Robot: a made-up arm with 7 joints. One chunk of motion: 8 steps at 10 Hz.
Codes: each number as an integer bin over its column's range. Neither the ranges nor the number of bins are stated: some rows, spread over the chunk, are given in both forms.
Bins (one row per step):
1: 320 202 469 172 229 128
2: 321 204 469 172 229 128
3: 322 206 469 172 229 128
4: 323 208 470 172 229 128
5: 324 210 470 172 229 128
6: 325 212 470 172 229 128
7: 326 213 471 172 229 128
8: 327 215 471 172 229 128
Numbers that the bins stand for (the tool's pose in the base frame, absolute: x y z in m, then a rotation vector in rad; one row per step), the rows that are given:
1: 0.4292 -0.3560 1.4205 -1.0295 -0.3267 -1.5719
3: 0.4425 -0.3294 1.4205 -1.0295 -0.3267 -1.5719
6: 0.4624 -0.2894 1.4272 -1.0295 -0.3267 -1.5719
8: 0.4757 -0.2695 1.4339 -1.0295 -0.3267 -1.5719
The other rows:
2: 0.4358 -0.3427 1.4205 -1.0295 -0.3267 -1.5719
4: 0.4491 -0.3160 1.4272 -1.0295 -0.3267 -1.5719
5: 0.4558 -0.3027 1.4272 -1.0295 -0.3267 -1.5719
7: 0.4691 -0.2828 1.4339 -1.0295 -0.3267 -1.5719

